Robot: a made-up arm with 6 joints.
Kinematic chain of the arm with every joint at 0, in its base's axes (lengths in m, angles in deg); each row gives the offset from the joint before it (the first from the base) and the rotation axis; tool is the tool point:
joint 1: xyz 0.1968 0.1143 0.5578 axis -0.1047 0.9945 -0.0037
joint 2: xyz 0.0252 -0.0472 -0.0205 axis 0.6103 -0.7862 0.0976
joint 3: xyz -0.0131 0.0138 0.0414 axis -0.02 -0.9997 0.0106
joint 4: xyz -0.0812 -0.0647 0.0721 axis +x
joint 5: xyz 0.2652 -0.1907 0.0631 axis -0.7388 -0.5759 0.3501
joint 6: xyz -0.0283 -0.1 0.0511 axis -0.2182 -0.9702 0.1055
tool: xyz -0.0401 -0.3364 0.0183
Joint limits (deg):
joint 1: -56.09..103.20
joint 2: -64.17..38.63
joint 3: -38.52..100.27
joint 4: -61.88..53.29
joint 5: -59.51..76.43
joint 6: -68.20..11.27
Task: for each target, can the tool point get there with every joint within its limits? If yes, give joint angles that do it. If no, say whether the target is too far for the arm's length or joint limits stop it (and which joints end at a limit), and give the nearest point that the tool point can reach.
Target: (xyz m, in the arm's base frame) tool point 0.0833 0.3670 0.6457
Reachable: no: joint limits stop it (at a limit: joint 2, joint 4, joint 5, joint 6) | nearest point -0.1566 0.5431 0.8713 | short by 0.373 m
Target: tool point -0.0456 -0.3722 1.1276
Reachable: yes | joints 28.37 18.96 47.28 -42.71 14.76 -0.26
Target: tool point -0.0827 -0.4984 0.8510
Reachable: yes | joints -4.69 16.76 24.83 -45.73 -36.27 2.97
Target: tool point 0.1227 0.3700 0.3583
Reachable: no: joint limits stop it (at a limit: joint 1, joint 2, joint 4, joint 5, joint 6) | nearest point 0.2766 0.5183 0.0162 | short by 0.403 m
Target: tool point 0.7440 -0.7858 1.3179
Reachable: no: too far | nearest point 0.5312 -0.4522 1.0195 | short by 0.496 m
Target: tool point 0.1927 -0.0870 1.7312
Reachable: no: too far | nearest point 0.2015 -0.0261 1.3384 | short by 0.398 m
